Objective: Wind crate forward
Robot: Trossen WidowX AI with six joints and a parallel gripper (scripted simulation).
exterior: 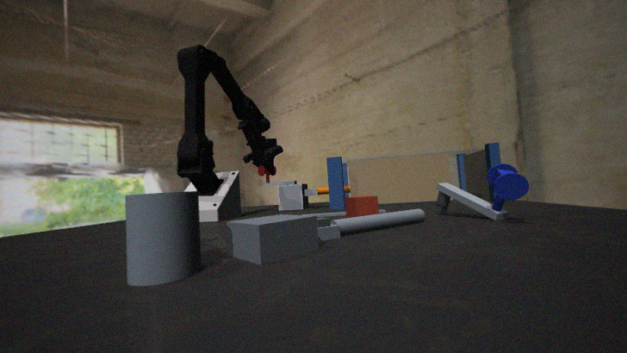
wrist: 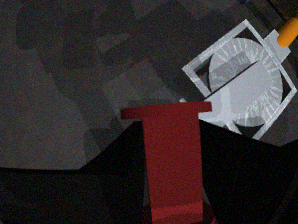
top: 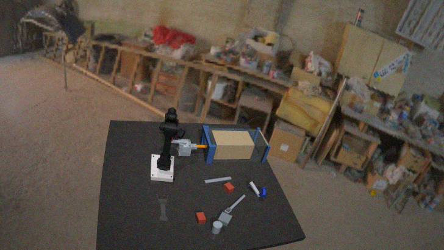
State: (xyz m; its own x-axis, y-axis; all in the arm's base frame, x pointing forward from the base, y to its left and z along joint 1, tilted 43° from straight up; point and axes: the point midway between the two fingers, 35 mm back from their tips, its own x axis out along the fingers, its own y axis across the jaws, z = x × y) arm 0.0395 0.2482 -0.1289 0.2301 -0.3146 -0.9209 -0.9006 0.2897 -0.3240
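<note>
Now: gripper tip 80 mm short of the grey winch, 20 mm to the left of it and 100 mm above it. Round my gripper tip: red knob: 10 mm behind, 20 mm to the right; then grey bar: 340 mm ahead, 280 mm to the right, 130 mm below; then clear-panelled cubby: 490 mm ahead, 50 mm to the left, 20 mm below.
</note>
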